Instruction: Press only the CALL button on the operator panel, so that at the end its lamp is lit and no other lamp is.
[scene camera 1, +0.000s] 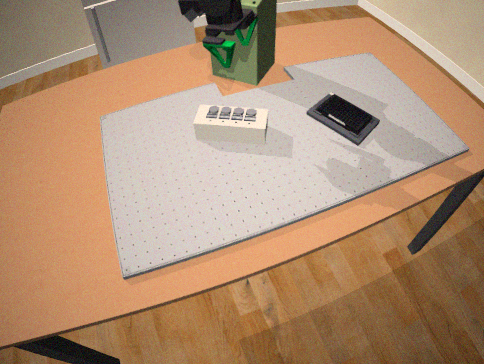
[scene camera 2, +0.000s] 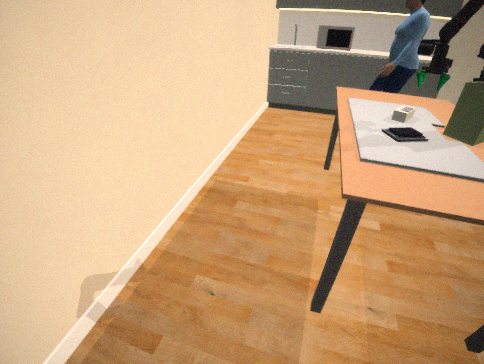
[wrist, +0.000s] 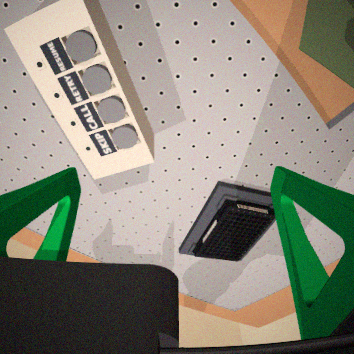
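Observation:
The operator panel is a cream box on the grey board. In the wrist view it is at upper left, with grey round buttons labelled RESUME, RETRY, CALL and SKIP. The small lamp dots beside the labels, including the CALL lamp, look dark and unlit. My gripper is open and empty, with green fingers pointing down. It hangs high above the board's level, apart from the panel. In the wrist view the panel lies up and left of the midpoint between the fingertips.
A black keypad-like device lies on the perforated grey board. A tall green block stands at the board's notch. A person in blue stands beyond the table.

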